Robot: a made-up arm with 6 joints. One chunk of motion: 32 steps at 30 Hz.
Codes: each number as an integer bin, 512 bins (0 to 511) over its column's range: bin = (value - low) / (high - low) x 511, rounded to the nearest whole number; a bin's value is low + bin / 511 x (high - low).
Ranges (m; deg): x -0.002..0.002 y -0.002..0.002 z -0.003..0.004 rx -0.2..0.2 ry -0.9..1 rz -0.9..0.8
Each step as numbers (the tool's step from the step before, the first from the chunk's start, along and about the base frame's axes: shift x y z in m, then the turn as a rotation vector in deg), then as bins.
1 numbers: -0.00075 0.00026 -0.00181 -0.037 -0.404 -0.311
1 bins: 160 289 87 208 133 177
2 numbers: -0.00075 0.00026 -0.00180 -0.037 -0.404 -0.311
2 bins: 160 289 88 208 133 177
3 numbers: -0.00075 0.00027 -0.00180 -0.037 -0.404 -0.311
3 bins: 160 290 88 208 133 177
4 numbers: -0.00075 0.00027 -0.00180 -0.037 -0.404 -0.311
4 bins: 160 290 88 208 133 177
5 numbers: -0.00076 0.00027 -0.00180 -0.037 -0.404 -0.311
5 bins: 158 290 88 208 133 177
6 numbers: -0.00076 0.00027 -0.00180 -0.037 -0.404 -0.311
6 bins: 158 290 88 208 133 177
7 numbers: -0.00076 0.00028 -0.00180 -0.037 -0.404 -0.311
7 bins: 158 291 88 208 133 177
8 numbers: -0.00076 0.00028 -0.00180 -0.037 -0.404 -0.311
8 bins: 158 291 88 208 133 177
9 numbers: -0.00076 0.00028 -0.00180 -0.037 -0.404 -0.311
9 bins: 158 291 88 208 133 177
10 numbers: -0.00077 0.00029 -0.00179 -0.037 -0.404 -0.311
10 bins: 157 293 88 208 133 177
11 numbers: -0.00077 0.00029 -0.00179 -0.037 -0.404 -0.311
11 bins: 157 293 88 208 133 177
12 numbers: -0.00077 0.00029 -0.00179 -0.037 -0.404 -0.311
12 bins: 157 293 88 208 133 177
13 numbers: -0.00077 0.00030 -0.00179 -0.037 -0.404 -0.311
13 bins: 157 294 88 208 133 177
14 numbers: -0.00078 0.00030 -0.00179 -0.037 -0.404 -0.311
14 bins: 156 294 88 208 133 177
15 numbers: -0.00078 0.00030 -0.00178 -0.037 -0.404 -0.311
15 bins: 156 294 89 208 133 177
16 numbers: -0.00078 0.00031 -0.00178 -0.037 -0.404 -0.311
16 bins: 156 295 89 208 133 177
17 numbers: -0.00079 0.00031 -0.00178 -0.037 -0.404 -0.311
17 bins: 155 295 89 208 133 177
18 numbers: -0.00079 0.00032 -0.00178 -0.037 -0.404 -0.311
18 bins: 155 296 89 208 133 177
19 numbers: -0.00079 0.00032 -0.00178 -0.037 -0.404 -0.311
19 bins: 155 296 89 208 133 177
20 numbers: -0.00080 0.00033 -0.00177 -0.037 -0.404 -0.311
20 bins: 153 298 90 208 133 177
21 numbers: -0.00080 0.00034 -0.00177 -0.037 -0.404 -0.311
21 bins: 153 299 90 208 133 177
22 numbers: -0.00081 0.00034 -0.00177 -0.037 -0.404 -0.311
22 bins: 152 299 90 208 133 177
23 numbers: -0.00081 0.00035 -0.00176 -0.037 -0.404 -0.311
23 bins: 152 300 91 208 133 177
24 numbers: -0.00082 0.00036 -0.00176 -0.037 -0.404 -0.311
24 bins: 151 301 91 208 133 177
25 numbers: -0.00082 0.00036 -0.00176 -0.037 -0.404 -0.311
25 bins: 151 301 91 208 133 177
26 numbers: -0.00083 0.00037 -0.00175 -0.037 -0.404 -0.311
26 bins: 149 303 91 208 133 177
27 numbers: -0.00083 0.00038 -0.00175 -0.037 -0.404 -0.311
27 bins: 149 304 91 208 133 177
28 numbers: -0.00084 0.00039 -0.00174 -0.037 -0.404 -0.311
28 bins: 148 305 92 208 133 177
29 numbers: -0.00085 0.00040 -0.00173 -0.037 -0.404 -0.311
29 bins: 147 307 93 208 133 177
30 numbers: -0.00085 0.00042 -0.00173 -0.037 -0.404 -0.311
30 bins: 147 309 93 208 133 177
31 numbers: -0.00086 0.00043 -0.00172 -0.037 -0.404 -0.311
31 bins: 146 310 93 208 133 177
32 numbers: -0.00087 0.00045 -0.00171 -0.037 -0.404 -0.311
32 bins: 144 313 94 208 133 177
